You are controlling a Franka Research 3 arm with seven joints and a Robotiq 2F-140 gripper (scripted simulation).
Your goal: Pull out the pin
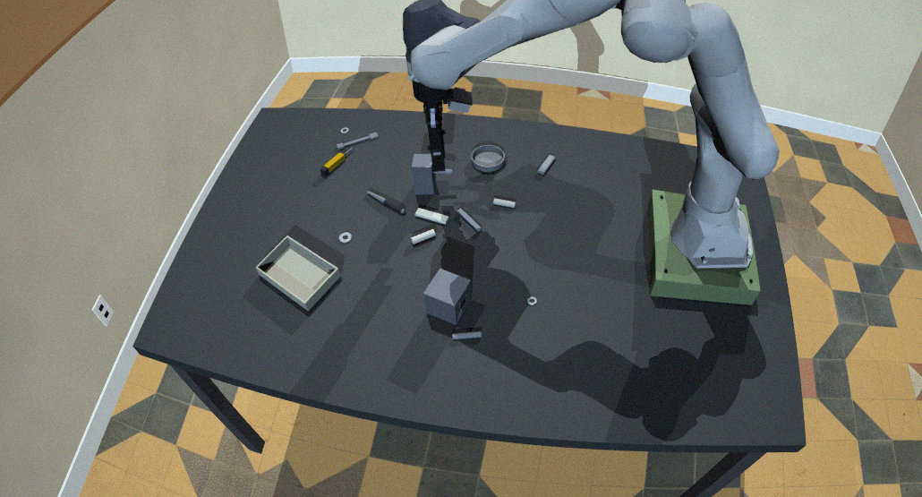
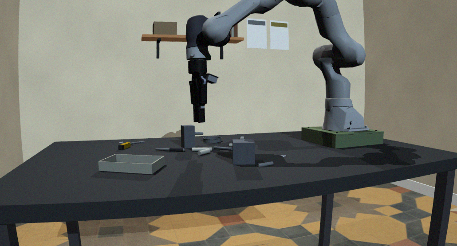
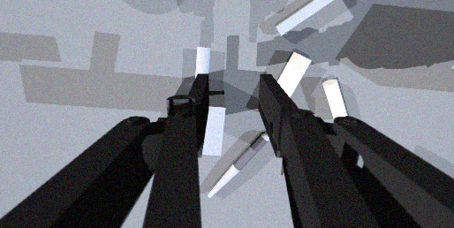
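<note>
My gripper is now 8 cm above the pin, 2 cm to the left of it and 2 cm short of it. The rest, counted from my hand: yellow-handled screwdriver (30 cm ahead, 13 cm below, 7 cm to the right); round dish (14 cm to the right, 13 cm below, 9 cm behind); tray (29 cm to the left, 26 cm ahead, 13 cm below).
</note>
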